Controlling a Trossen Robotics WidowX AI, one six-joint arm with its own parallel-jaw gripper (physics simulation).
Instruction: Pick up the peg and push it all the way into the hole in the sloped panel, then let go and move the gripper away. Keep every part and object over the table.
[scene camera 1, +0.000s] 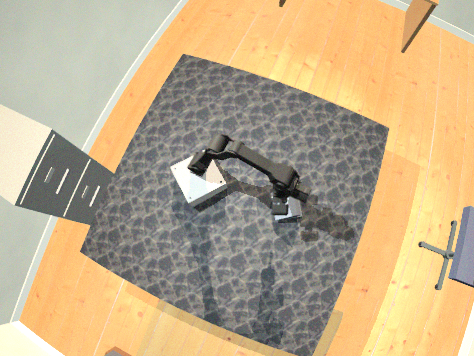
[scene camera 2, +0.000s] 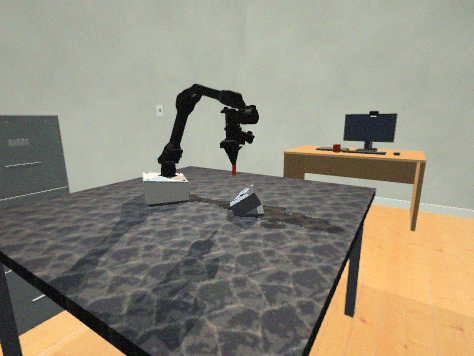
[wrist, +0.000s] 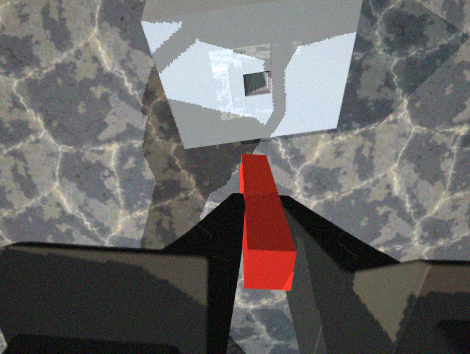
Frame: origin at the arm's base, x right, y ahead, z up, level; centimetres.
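Seen in the pictures: gripper, fingertip midpoint: (scene camera 1: 278, 196) (scene camera 2: 233, 164) (wrist: 258, 206); arm's base, origin of the base link: (scene camera 1: 198, 168) (scene camera 2: 167, 175).
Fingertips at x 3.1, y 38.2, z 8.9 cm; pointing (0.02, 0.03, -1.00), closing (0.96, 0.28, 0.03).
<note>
Pixels of each thing's top centre, then the offset from my fingertips to it. Level surfaces: height alone.
- red square peg, middle of its top: (wrist: 274, 271) (scene camera 2: 234, 155) dz +3.8, dx +0.0, dy +0.1 cm
- light grey block with the sloped panel, middle of its top: (wrist: 258, 55) (scene camera 2: 246, 188) (scene camera 1: 288, 201) dz -9.3, dx -1.0, dy +5.2 cm
- dark stone-patterned table, its level: dz -18.4 cm
The red square peg (scene camera 2: 234, 169) (wrist: 267, 220) is held between the fingertips of my gripper (scene camera 2: 233, 162) (wrist: 258, 206), which is shut on it. In scene camera 2 it points straight down, in the air above the table. The light grey block with the sloped panel (scene camera 1: 291, 211) (scene camera 2: 248, 202) (wrist: 315, 85) stands on the table. Its square hole (wrist: 256, 84) shows in the wrist view, ahead of the peg's far end and apart from it. In scene camera 1 the hand hides part of the block, and the peg does not show there.
The arm's white base box (scene camera 1: 195, 187) (scene camera 2: 166, 191) stands on the dark stone-patterned table (scene camera 1: 150, 240) (scene camera 2: 210, 280). Beyond the table are a grey drawer cabinet (scene camera 1: 70, 180) (scene camera 2: 32, 155) and a wooden desk (scene camera 2: 350, 170) with a monitor (scene camera 2: 370, 127).
</note>
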